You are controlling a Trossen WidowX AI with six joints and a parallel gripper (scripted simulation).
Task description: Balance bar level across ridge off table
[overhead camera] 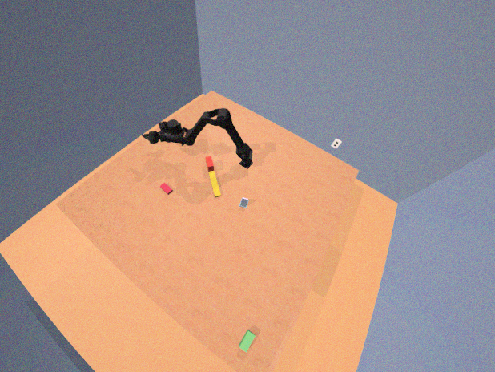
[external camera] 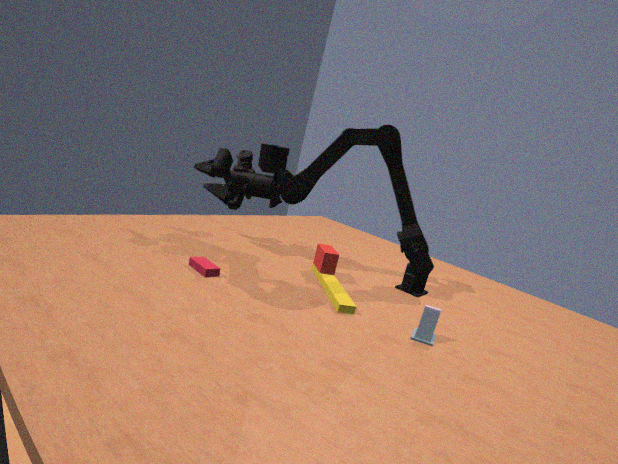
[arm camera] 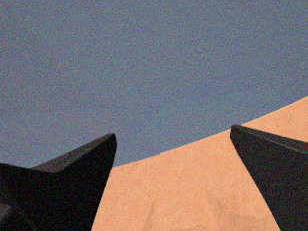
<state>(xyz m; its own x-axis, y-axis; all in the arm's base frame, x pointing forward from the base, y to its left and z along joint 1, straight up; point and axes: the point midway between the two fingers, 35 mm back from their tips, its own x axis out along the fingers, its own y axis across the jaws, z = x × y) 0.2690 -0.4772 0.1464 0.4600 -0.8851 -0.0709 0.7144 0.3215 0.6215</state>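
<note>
The red block is 26 cm to the left of my gripper tip, 14 cm below it and 14 cm ahead of it. The rest, counted from my gripper tip: green block (101 cm to the left, 46 cm ahead, 13 cm below).
</note>
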